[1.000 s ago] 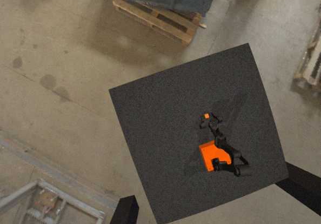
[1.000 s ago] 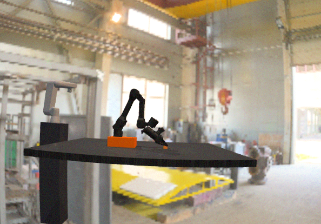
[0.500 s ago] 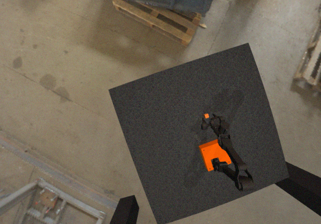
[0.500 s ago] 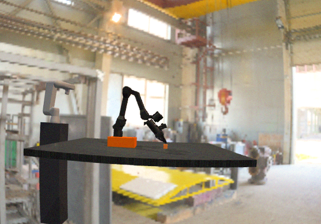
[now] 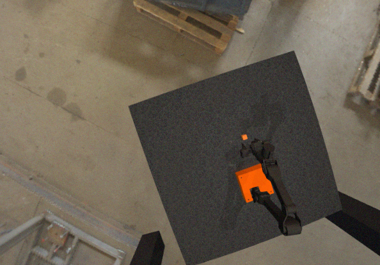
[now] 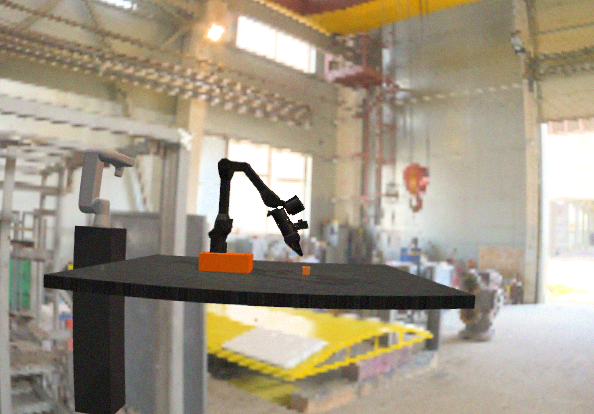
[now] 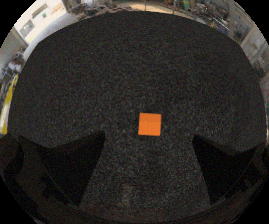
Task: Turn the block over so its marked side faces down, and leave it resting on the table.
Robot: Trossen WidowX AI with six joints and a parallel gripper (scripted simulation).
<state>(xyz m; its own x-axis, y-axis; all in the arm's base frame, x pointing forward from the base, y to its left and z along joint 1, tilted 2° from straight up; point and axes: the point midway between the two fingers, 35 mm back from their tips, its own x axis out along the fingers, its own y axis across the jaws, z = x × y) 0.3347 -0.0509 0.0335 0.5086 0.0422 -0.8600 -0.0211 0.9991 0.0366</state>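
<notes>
Now: the small orange block 60 mm below my gripper tip and 10 mm ahead of it.
</notes>
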